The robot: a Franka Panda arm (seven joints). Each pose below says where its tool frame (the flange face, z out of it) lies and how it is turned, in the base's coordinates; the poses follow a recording.
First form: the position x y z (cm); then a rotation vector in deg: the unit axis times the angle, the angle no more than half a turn.
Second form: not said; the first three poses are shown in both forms.
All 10 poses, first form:
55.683 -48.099 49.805 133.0 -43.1 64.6
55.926 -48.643 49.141 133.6 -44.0 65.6
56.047 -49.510 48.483 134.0 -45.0 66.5
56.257 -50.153 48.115 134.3 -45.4 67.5
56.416 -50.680 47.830 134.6 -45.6 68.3
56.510 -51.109 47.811 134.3 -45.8 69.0
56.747 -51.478 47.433 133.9 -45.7 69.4
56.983 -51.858 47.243 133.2 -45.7 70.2
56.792 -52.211 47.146 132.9 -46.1 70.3
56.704 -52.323 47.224 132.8 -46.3 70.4
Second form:
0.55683 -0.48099 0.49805 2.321 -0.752 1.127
0.55926 -0.48643 0.49141 2.332 -0.768 1.145
0.56047 -0.49510 0.48483 2.339 -0.785 1.161
0.56257 -0.50153 0.48115 2.344 -0.792 1.178
0.56416 -0.50680 0.47830 2.349 -0.796 1.192
0.56510 -0.51109 0.47811 2.344 -0.799 1.204
0.56747 -0.51478 0.47433 2.337 -0.798 1.211
0.56983 -0.51858 0.47243 2.325 -0.798 1.225
0.56792 -0.52211 0.47146 2.320 -0.805 1.227
0.56704 -0.52323 0.47224 2.318 -0.808 1.229

